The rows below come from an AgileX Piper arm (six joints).
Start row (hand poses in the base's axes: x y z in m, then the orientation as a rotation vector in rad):
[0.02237, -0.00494, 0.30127, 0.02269, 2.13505, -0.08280]
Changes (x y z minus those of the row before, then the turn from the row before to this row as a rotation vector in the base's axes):
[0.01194, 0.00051, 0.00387, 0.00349, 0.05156, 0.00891]
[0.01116, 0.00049, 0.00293, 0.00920, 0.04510, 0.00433]
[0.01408, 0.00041, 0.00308, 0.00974, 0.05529, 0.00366]
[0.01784, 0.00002, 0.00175, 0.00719, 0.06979, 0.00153]
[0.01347, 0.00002, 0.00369, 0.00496, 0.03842, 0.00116]
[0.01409, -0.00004, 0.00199, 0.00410, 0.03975, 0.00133]
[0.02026, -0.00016, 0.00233, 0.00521, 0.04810, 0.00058]
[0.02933, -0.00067, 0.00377, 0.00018, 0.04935, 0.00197]
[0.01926, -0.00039, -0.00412, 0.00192, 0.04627, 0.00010]
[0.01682, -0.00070, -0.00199, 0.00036, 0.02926, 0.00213]
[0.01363, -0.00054, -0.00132, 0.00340, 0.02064, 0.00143]
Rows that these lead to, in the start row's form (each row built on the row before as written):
[0.03431, -0.00443, 0.30514, 0.01322, 2.18667, -0.07515]
[0.04547, -0.00394, 0.30807, 0.01210, 2.23206, -0.06350]
[0.05955, -0.00353, 0.31115, 0.01170, 2.28761, -0.05153]
[0.07739, -0.00351, 0.31290, 0.01206, 2.35757, -0.04353]
[0.09086, -0.00349, 0.31659, 0.01237, 2.39609, -0.03766]
[0.10495, -0.00353, 0.31858, 0.01205, 2.43592, -0.03265]
[0.12521, -0.00369, 0.32091, 0.01303, 2.48411, -0.02662]
[0.15454, -0.00436, 0.32468, 0.01012, 2.53346, -0.02618]
[0.17380, -0.00475, 0.32056, 0.01026, 2.57976, -0.02420]
[0.19062, -0.00545, 0.31857, 0.00734, 2.60902, -0.02326]
[0.20425, -0.00599, 0.31725, 0.00648, 2.62970, -0.01848]

